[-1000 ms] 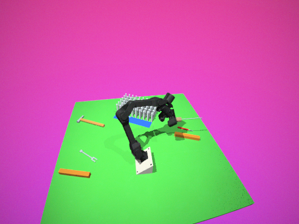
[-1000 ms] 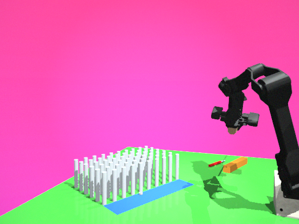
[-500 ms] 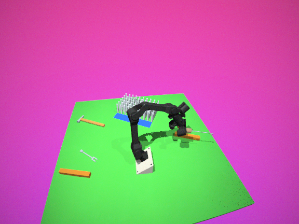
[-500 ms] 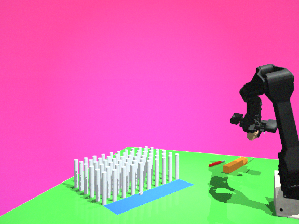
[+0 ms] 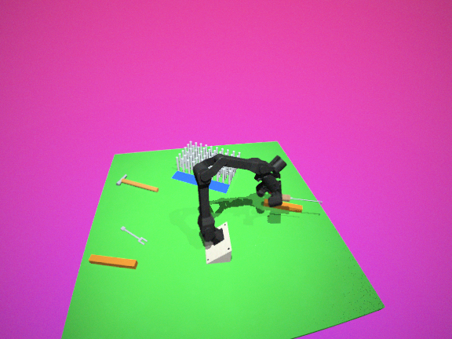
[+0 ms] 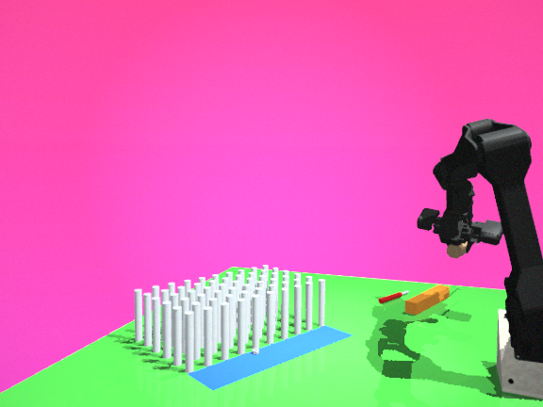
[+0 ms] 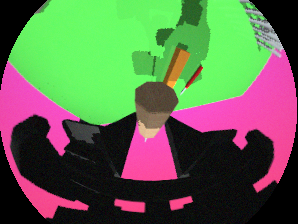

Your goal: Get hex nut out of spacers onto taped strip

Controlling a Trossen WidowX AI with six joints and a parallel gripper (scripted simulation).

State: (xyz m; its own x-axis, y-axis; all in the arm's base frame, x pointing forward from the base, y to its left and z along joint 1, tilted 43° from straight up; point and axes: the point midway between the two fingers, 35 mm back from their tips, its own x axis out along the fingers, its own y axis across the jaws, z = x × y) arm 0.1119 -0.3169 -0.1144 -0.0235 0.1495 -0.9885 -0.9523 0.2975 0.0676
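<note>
My gripper tip is 100 mm to the left of the hook tool and 30 mm past it. Round my gripper tip: blue taped strip: 390 mm to the left, 340 mm ahead, 170 mm below; then hex nut: 410 mm to the left, 390 mm ahead, 160 mm below; then red screwdriver: 160 mm below, 150 mm ahead, 120 mm to the right.
</note>
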